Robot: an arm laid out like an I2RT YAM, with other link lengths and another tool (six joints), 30 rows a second.
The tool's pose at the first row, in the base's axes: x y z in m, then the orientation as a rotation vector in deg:
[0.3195, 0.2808, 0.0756, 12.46, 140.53, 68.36]
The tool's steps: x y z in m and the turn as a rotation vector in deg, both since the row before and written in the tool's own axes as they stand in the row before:
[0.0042, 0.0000, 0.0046, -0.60, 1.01, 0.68]
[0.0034, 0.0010, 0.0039, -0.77, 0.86, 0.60]
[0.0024, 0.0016, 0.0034, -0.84, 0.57, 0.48]
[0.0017, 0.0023, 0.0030, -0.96, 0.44, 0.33]
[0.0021, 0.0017, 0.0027, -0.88, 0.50, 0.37]
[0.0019, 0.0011, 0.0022, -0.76, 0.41, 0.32]
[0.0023, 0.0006, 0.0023, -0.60, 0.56, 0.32]
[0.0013, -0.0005, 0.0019, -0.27, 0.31, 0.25]
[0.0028, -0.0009, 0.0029, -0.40, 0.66, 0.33]
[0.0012, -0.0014, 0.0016, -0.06, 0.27, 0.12]
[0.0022, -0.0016, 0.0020, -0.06, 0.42, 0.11]
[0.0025, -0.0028, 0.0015, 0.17, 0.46, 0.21]
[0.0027, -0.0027, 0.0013, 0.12, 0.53, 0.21]
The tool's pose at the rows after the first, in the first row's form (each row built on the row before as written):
[0.3176, 0.2854, 0.0718, 12.59, 141.12, 69.76]
[0.3160, 0.2899, 0.0695, 12.65, 141.45, 71.28]
[0.3151, 0.2941, 0.0683, 12.71, 141.45, 72.72]
[0.3146, 0.2982, 0.0682, 12.62, 141.22, 74.20]
[0.3136, 0.3019, 0.0677, 12.57, 141.09, 75.62]
[0.3126, 0.3048, 0.0671, 12.54, 140.95, 76.84]
[0.3113, 0.3076, 0.0660, 12.45, 141.04, 77.93]
[0.3108, 0.3092, 0.0644, 12.51, 141.15, 78.49]
[0.3092, 0.3118, 0.0617, 12.42, 141.46, 79.39]
[0.3086, 0.3127, 0.0595, 12.39, 141.66, 79.63]
[0.3072, 0.3141, 0.0568, 12.25, 141.98, 79.93]
[0.3053, 0.3145, 0.0532, 12.26, 142.53, 80.01]
[0.3032, 0.3149, 0.0498, 12.21, 143.10, 80.18]

